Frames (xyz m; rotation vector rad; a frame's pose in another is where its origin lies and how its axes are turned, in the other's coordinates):
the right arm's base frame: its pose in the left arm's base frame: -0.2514 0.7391 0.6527 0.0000 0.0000 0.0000
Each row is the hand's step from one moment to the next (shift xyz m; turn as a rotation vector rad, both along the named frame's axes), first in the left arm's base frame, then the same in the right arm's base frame.
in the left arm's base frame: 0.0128 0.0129 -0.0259 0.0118 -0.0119 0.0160
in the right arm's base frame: 0.0128 0.0129 -0.0259 0.0118 -0.0119 0.0160
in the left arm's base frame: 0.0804 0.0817 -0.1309 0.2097 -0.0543 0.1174
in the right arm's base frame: 0.0804 0.0817 -0.1309 0.2097 -0.0543 0.1174
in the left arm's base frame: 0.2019 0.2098 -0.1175 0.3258 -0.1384 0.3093
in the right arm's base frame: 0.2019 0.2098 -0.1175 0.3258 -0.1384 0.3093
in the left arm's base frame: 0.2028 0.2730 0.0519 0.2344 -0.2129 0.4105
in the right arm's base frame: 0.2028 0.2730 0.0519 0.2344 -0.2129 0.4105
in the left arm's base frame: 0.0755 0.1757 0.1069 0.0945 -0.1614 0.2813
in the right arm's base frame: 0.0755 0.1757 0.1069 0.0945 -0.1614 0.2813
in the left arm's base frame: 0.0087 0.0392 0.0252 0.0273 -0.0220 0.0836
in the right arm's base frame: 0.0087 0.0392 0.0252 0.0273 -0.0220 0.0836
